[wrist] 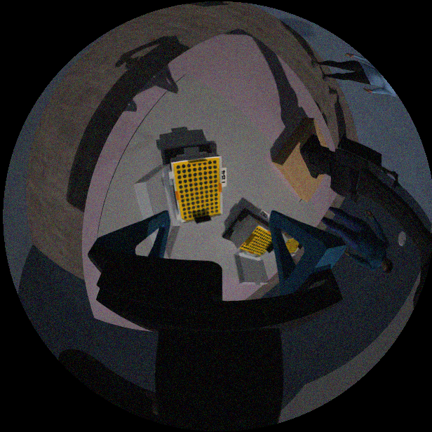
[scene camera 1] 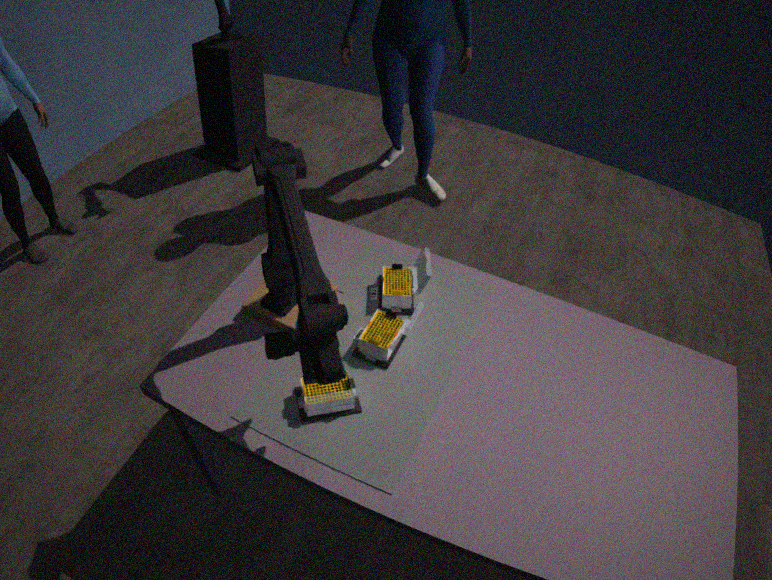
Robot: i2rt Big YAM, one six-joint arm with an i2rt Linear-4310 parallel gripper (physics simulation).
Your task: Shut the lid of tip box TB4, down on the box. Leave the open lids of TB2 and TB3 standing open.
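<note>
Tip box TB4, with a yellow tip rack and its label beside it, stands below the gripper. Its pale see-through lid stands open on the left side of the box in the wrist view; it is hard to make out in the scene view. My gripper is open and empty, above TB4; the near edge of TB4 shows between its blue fingers. TB2 has its lid open. TB3 is behind it, its lid standing open.
The boxes stand on a grey-green mat on the pinkish table. The arm's wooden base block is at the table's far left edge in the scene view. TB2 and TB3 are close together.
</note>
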